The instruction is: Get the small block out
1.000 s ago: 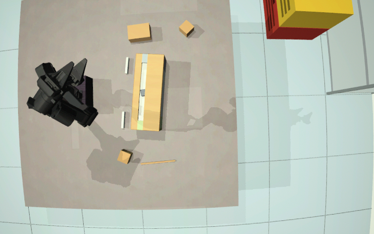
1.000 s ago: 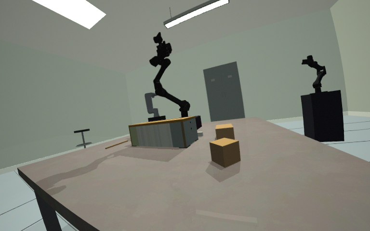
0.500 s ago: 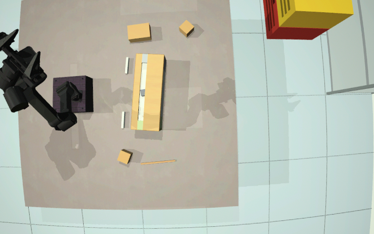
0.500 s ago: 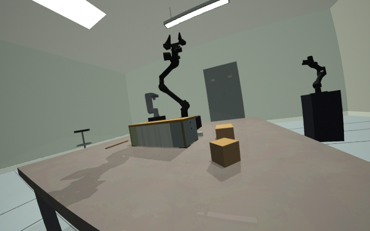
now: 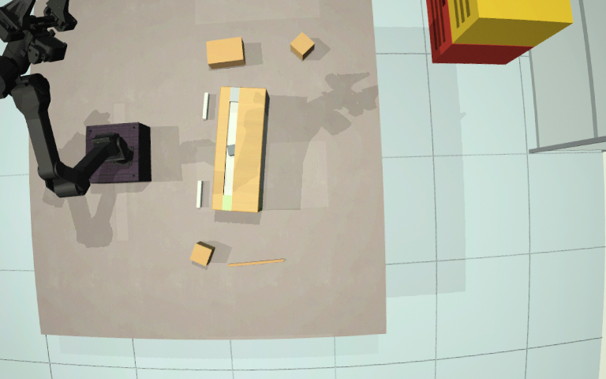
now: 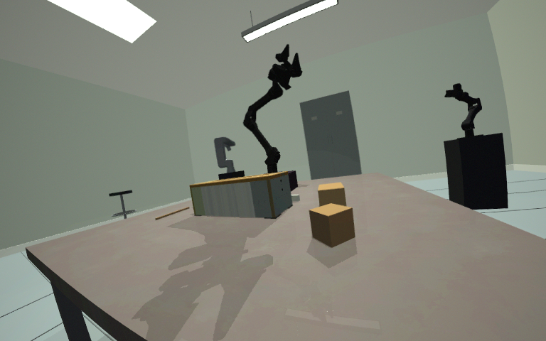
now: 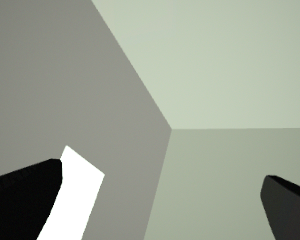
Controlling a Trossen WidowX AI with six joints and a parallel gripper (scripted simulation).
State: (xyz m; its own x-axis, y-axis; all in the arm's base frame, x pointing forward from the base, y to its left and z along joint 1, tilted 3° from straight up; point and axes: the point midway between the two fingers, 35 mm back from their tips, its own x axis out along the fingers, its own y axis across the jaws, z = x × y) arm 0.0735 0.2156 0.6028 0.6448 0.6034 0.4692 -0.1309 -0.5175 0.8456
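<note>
Right now the grey block is 260 mm ahead of my gripper tip, 220 mm to the right of it and 630 mm below it. The rest, counted from my gripper tip: thin stick 360 mm ahead, 590 mm to the right, 710 mm below; tan slab 180 mm ahead, 110 mm to the left, 680 mm below.
</note>
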